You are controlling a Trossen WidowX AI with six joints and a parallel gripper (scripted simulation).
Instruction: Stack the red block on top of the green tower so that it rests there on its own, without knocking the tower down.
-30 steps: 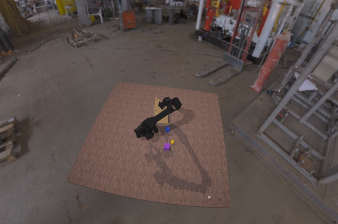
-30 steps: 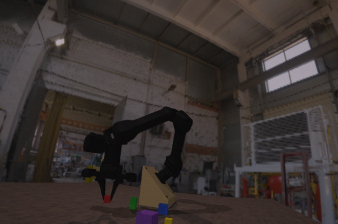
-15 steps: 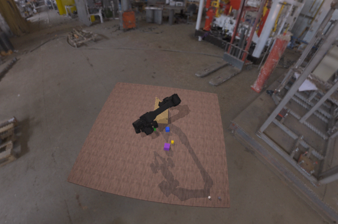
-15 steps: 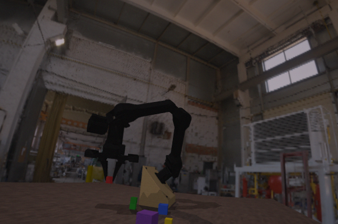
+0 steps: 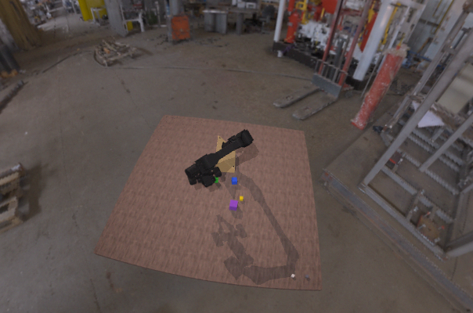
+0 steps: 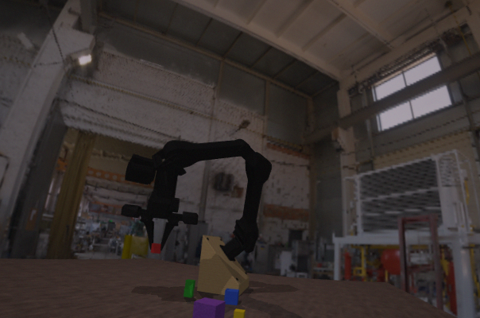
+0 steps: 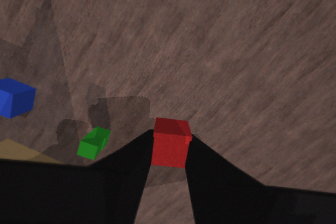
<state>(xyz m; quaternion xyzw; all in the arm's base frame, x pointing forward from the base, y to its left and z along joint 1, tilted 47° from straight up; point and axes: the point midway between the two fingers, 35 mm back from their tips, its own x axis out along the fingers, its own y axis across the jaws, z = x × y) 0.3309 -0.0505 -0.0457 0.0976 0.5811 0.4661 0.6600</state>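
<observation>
My gripper tip is now 160 mm to the right of the blue block, 130 mm past it and 110 mm above it. Also, from my gripper tip: purple block 180 mm to the left, 100 mm below, 60 mm ahead; then red block right at my gripper tip; then small yellow block 220 mm to the left, 110 mm below.
</observation>
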